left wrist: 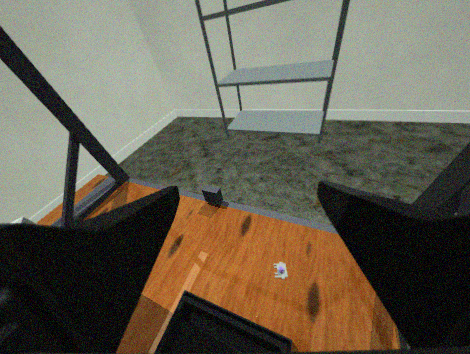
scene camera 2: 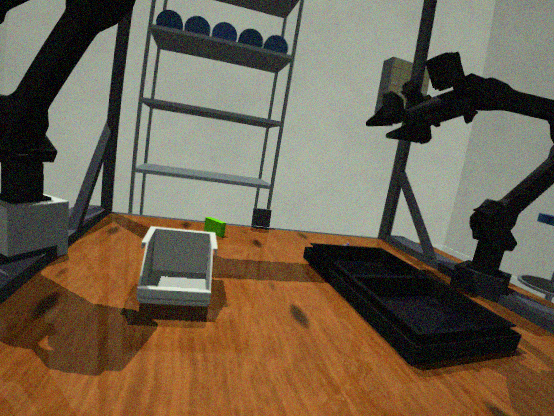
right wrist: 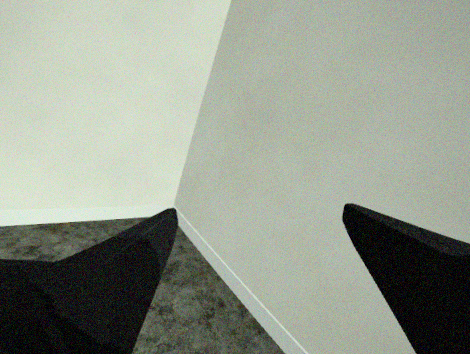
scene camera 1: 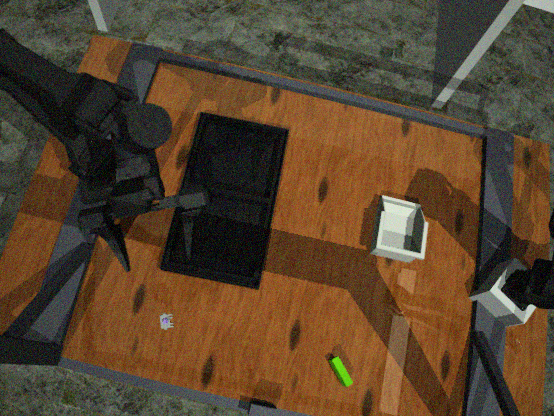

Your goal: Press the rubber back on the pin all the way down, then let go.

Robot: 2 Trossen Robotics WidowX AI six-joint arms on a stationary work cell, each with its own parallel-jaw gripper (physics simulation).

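Seen in the pictures: left gripper, between the fingertips: (left wrist: 247, 190) (scene camera 2: 376, 130) (scene camera 1: 159, 265); right gripper, between the fingertips: (right wrist: 259, 214); left arm's base, origin of its link: (scene camera 2: 483, 269) (scene camera 1: 101, 174); right arm's base, origin of its link: (scene camera 2: 21, 198) (scene camera 1: 519, 290).
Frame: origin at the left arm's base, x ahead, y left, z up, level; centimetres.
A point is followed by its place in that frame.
A small pale grey piece with short prongs on one side (scene camera 1: 166, 321) {z -3.6, x 8.4, y -32.9 cm} (left wrist: 281, 270) {z -3.8, x 8.2, y -32.4 cm} lies on the wooden table, with a purple spot at its middle. It is too small to tell the pin from its rubber back or how far down the back sits. My left gripper (scene camera 1: 159, 264) {z 27.3, x 11.9, y -28.5 cm} (scene camera 2: 377, 129) {z 27.3, x 11.9, y -28.5 cm} (left wrist: 247, 190) {z 27.3, x 11.9, y -28.5 cm} is open and empty, high above the table. In scene camera 1 its fingertips appear above the piece, clearly apart from it. My right gripper (right wrist: 259, 214) {z 36.6, x 111.7, y -49.7 cm} is open and empty, facing the room's walls, and the piece does not show in its view.
A black two-compartment tray (scene camera 1: 210, 279) {z -3.3, x 18.8, y -26.2 cm} (scene camera 2: 465, 350) {z -3.6, x 34.5, y 7.9 cm} (left wrist: 235, 317) {z -4.5, x 18.3, y -25.5 cm} lies near the left arm. A white open bin (scene camera 1: 400, 257) {z -2.3, x 59.8, y -30.3 cm} (scene camera 2: 175, 296) {z -2.4, x 63.5, y -18.2 cm} stands toward the right arm. A green block (scene camera 1: 341, 371) {z -1.3, x 40.5, y -50.3 cm} (scene camera 2: 215, 227) {z -2.9, x 41.1, y -49.1 cm} lies near the table edge. A dark box (scene camera 2: 261, 218) {z -1.7, x 24.2, y -52.8 cm} (left wrist: 213, 196) {z -0.7, x 23.0, y -52.4 cm} sits at that edge.
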